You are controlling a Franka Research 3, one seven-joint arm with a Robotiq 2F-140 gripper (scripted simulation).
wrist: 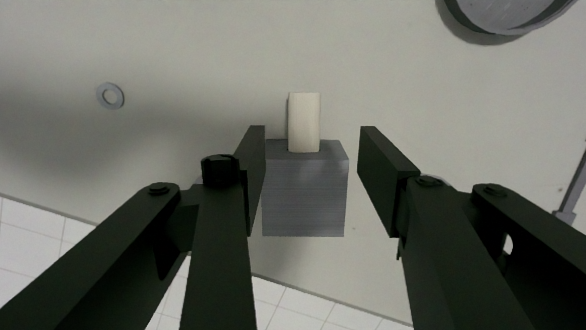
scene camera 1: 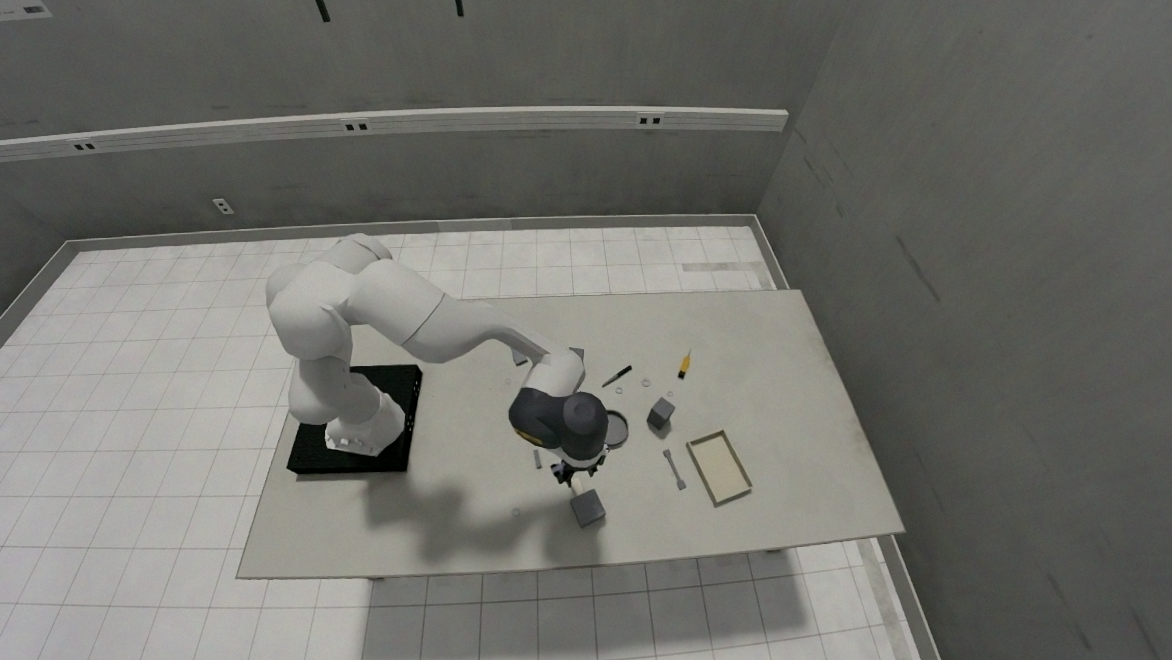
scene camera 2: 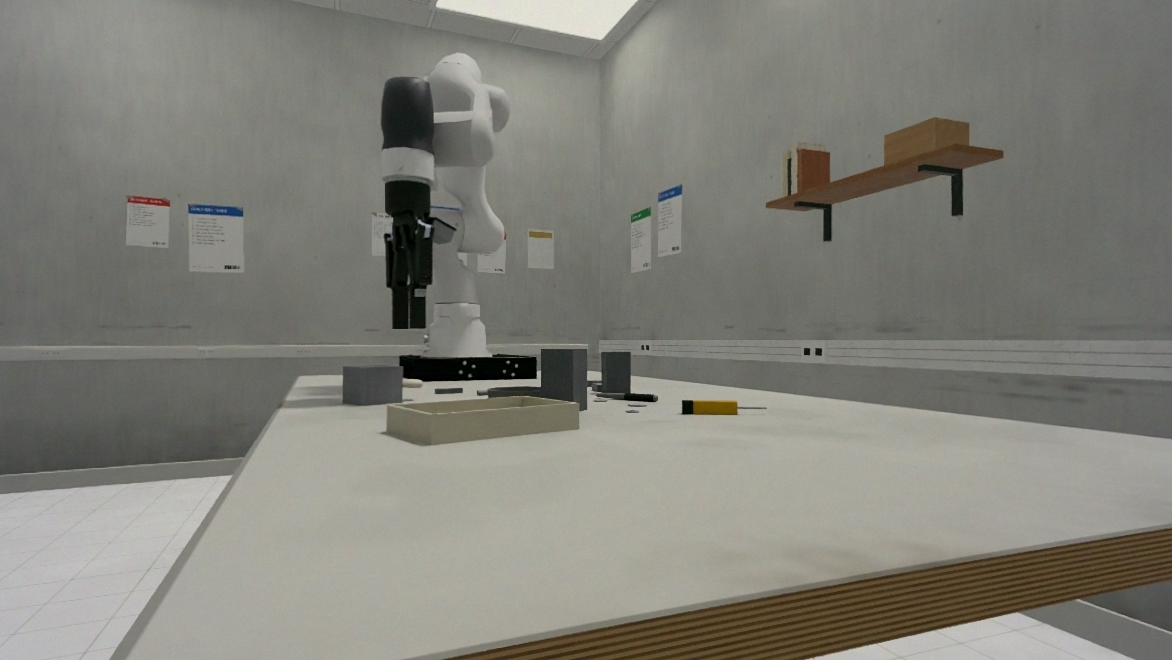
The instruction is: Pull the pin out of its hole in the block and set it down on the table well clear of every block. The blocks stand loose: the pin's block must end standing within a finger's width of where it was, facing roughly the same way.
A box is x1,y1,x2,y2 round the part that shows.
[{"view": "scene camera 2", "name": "my gripper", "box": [384,180,434,328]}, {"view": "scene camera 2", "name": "cream tray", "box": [387,396,578,445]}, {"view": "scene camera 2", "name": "yellow screwdriver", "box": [682,400,766,414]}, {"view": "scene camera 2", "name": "grey block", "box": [541,349,586,411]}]
